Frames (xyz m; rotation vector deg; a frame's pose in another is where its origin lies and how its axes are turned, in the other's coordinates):
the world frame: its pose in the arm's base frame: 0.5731 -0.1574 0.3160 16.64 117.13 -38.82
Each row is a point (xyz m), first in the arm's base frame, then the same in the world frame.
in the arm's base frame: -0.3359 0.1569 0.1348
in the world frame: 0.6230 -0.0916 -0.7492
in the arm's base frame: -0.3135 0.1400 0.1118
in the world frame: 0.6313 -0.0873 -0.7142
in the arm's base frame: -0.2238 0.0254 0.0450
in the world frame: 0.6460 -0.1172 -0.5575
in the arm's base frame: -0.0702 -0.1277 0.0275
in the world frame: 0.5872 -0.1668 -0.3541
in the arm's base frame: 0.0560 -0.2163 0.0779
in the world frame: 0.4821 -0.1998 -0.2349
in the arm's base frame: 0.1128 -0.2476 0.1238
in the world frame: 0.4149 -0.2157 -0.1957
